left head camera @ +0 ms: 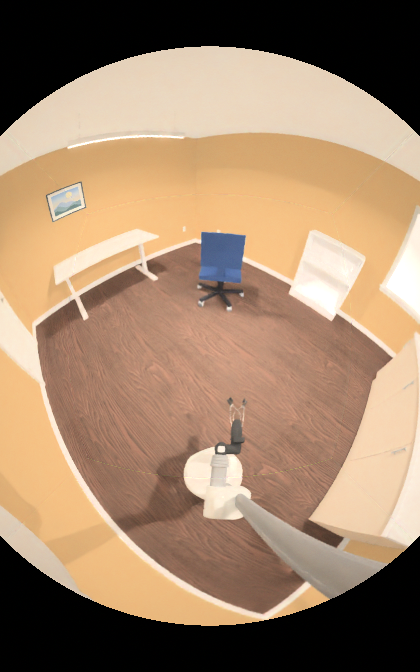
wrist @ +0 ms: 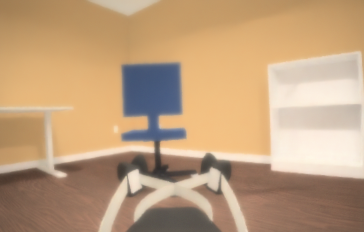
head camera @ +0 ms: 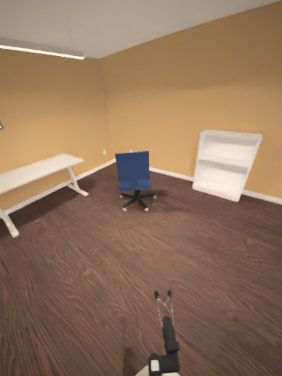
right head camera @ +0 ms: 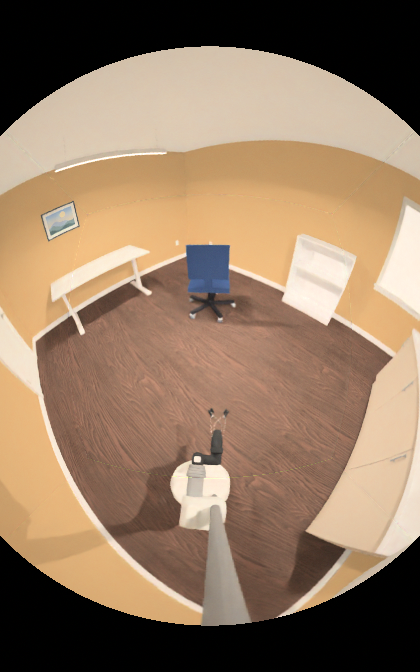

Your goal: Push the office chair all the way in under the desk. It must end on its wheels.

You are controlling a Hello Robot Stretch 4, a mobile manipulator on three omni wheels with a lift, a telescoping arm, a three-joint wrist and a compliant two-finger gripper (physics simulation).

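Places are measured from the robot's base along level axes (x ahead, y left, z up), in centimetres.
Pixels of known places: gripper, fingertip midpoint: [wrist: 174, 166] [head camera: 162, 289].
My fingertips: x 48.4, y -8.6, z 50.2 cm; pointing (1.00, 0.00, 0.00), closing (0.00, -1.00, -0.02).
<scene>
Behind a point stands the place of what it marks.
The blue office chair [head camera: 134, 167] @(x 185.9, y 6.5, z 75.2 cm) [left head camera: 222, 252] [right head camera: 208, 263] [wrist: 152, 90] @(x 185.9, y 7.8, z 75.0 cm) stands upright on its wheels in front of the far corner, to the right of the desk and apart from it. The white desk [head camera: 42, 170] @(x 217.4, y 155.8, z 69.3 cm) [left head camera: 102, 253] [right head camera: 97, 268] [wrist: 48, 140] @(x 262.8, y 135.0, z 33.9 cm) stands along the left wall, with open floor under its top; part of it is cut off in the head and wrist views. My gripper [head camera: 163, 294] @(x 48.4, y -8.7, z 50.2 cm) [left head camera: 237, 401] [right head camera: 219, 413] [wrist: 174, 166] @(x 48.4, y -8.7, z 50.2 cm) is open and empty, its fingers apart, held out in front of the base and well short of the chair.
A white bookshelf [head camera: 199, 170] @(x 251.2, y -116.7, z 29.9 cm) [left head camera: 302, 267] [right head camera: 292, 275] [wrist: 271, 120] @(x 237.6, y -103.1, z 47.4 cm) stands against the wall right of the chair. A long beige cabinet [left head camera: 385, 430] [right head camera: 382, 435] runs along the right side. A picture [left head camera: 66, 201] [right head camera: 60, 220] hangs above the desk. Dark wood floor lies between my base and the chair.
</scene>
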